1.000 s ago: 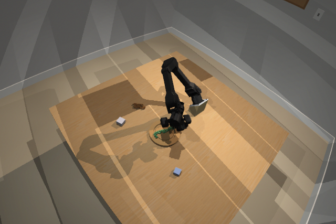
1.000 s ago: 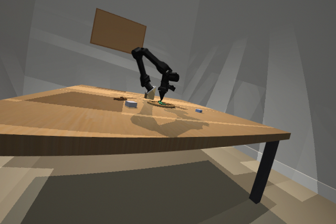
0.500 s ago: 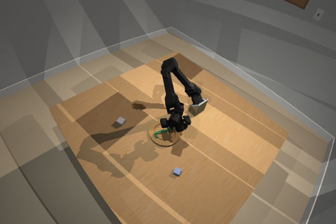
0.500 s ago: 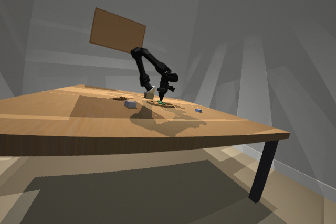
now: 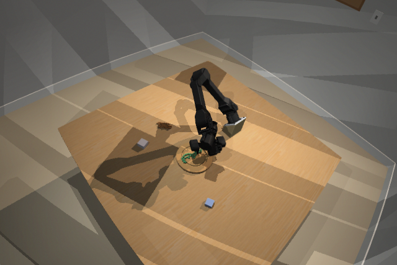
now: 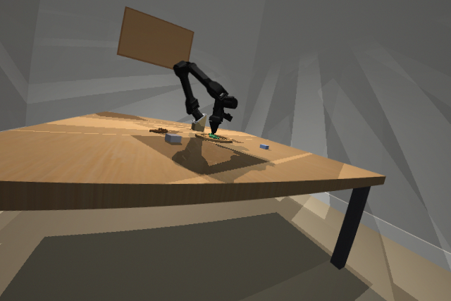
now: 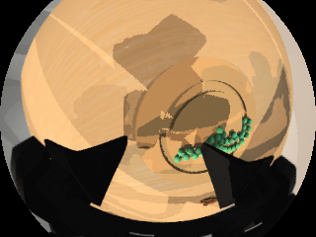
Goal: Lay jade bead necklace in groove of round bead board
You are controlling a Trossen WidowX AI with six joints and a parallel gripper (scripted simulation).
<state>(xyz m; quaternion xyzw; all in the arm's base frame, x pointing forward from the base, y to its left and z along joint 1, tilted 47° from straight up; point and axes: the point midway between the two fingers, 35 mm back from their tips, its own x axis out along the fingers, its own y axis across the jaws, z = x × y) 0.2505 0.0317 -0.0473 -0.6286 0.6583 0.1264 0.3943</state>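
Now: the round wooden bead board 60 mm ahead of my gripper tip, 10 mm to the right of it and 10 mm below it. From my gripper tip the other things lie so: blue block: 160 mm ahead, 250 mm to the left, 10 mm below; pale grey block: 270 mm ahead, 230 mm to the right, 10 mm below.
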